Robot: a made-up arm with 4 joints.
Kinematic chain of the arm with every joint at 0, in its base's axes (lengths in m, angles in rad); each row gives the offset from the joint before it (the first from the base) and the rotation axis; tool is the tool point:
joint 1: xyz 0 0 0.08 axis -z
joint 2: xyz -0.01 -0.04 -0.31 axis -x
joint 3: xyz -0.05 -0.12 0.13 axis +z
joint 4: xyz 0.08 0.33 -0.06 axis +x
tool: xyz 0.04 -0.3 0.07
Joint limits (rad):
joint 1: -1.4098..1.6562
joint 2: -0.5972..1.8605
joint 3: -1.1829..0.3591
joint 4: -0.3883..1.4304
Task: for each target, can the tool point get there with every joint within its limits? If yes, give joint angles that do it. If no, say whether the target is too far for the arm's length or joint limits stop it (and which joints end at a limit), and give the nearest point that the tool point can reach.
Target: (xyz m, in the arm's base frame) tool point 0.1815 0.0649 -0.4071
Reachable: yes | joints -1.1182 0.2215 -0.6337 1.2562
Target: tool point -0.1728 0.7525 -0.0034
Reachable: no: joint limits stop it (at a limit: joint 2, joint 3, joint 4) | nearest point -0.0587 0.2555 -0.1081 | short by 0.521 m
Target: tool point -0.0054 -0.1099 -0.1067
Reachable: yes | joints 0.6496 1.0150 -0.3051 0.3858
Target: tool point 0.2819 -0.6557 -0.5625
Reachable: no: joint limits stop it (at a limit: joint 3, joint 4) | nearest point 0.1280 -0.2978 -0.3676 | short by 0.436 m
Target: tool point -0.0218 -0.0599 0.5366
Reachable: no: joint limits stop it (at a limit: joint 3, joint 4) | nearest point -0.0238 -0.0653 0.0897 | short by 0.447 m
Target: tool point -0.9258 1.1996 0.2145
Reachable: no: too far | nearest point -0.1601 0.2075 -0.1081 | short by 1.294 m
